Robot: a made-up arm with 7 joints.
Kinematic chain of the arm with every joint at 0, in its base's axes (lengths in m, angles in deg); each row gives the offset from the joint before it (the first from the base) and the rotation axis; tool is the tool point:
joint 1: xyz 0 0 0.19 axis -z
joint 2: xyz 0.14 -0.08 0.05 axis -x
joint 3: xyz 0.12 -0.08 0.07 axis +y
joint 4: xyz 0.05 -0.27 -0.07 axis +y
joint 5: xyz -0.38 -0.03 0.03 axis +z
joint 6: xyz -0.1 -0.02 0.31 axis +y
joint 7: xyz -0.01 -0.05 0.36 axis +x
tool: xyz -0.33 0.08 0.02
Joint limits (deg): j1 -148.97..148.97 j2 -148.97..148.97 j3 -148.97..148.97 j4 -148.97..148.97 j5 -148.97..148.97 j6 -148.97..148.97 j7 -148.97..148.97
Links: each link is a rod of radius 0.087 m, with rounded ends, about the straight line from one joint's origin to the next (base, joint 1, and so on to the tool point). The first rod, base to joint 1, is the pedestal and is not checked.
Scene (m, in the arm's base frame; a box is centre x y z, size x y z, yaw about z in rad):
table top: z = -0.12
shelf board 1: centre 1.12 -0.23 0 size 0.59 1.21 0.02 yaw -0.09
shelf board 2: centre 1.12 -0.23 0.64 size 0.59 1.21 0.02 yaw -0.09
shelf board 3: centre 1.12 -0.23 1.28 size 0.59 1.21 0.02 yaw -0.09
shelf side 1: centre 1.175 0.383 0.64 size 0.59 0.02 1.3 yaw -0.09
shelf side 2: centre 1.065 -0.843 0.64 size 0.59 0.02 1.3 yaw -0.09
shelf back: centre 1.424 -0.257 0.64 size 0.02 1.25 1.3 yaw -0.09
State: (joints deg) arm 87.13 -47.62 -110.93 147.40 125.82 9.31 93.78
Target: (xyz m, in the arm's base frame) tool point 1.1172 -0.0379 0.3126
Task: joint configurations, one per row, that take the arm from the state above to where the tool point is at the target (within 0.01 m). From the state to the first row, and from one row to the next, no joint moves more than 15 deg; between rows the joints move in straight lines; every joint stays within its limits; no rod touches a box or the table.
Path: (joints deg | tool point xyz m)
1: 87.89 -33.67 -112.37 145.34 123.35 20.88 94.32 | -1.0408 -0.6874 0.7350
2: 88.65 -19.72 -113.81 143.28 120.89 32.44 94.85 | -0.8475 -0.5722 1.0526
3: 89.41 -5.77 -115.26 141.21 118.42 44.01 95.39 | -0.5499 -0.4502 1.2642
4: 90.17 8.18 -116.70 139.15 115.95 55.58 95.93 | -0.2011 -0.3334 1.3393
5: 90.94 22.13 -118.14 137.09 113.48 67.15 96.46 | 0.1383 -0.2297 1.2742
6: 91.70 36.08 -119.58 135.03 111.02 78.71 97.00 | 0.4131 -0.1435 1.0916
7: 92.46 50.03 -121.03 132.97 108.55 90.28 97.53 | 0.5844 -0.0756 0.8348
8: 93.22 63.98 -122.47 130.91 106.08 101.85 98.07 | 0.6372 -0.0250 0.5576
9: 93.98 77.93 -123.91 128.84 103.61 113.41 98.61 | 0.5820 0.0104 0.3126
10: 88.92 82.48 -122.24 132.22 109.58 101.47 97.74 | 0.7157 0.0308 0.3186
11: 83.86 87.03 -120.57 135.59 115.55 89.52 96.88 | 0.8392 0.0375 0.3233
12: 78.80 91.58 -118.90 138.97 121.51 77.57 96.02 | 0.9499 0.0279 0.3241
13: 73.75 96.13 -117.23 142.34 127.48 65.62 95.16 | 1.0438 0.0020 0.3200
14: 68.69 100.68 -115.56 145.72 133.45 53.67 94.29 | 1.1172 -0.0380 0.3126

